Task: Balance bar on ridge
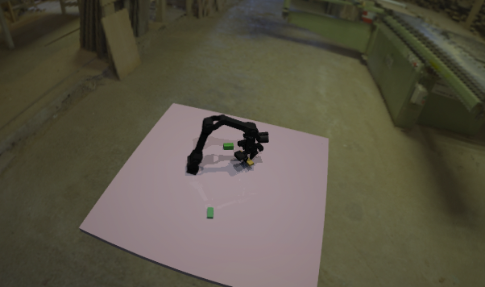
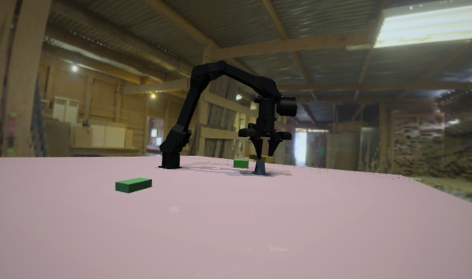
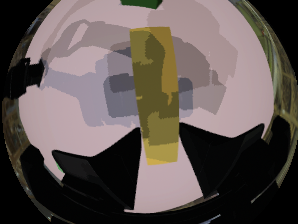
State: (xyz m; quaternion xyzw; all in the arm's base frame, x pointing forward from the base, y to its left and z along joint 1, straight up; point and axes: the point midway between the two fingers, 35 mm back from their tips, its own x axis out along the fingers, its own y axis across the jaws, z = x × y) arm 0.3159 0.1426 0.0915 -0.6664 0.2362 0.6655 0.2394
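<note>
Now: the yellow bar 20 mm behind my gripper tip and 20 mm to the left of it. Also, from my gripper tip: green block (100 mm behind, 420 mm to the right, 50 mm below).
</note>
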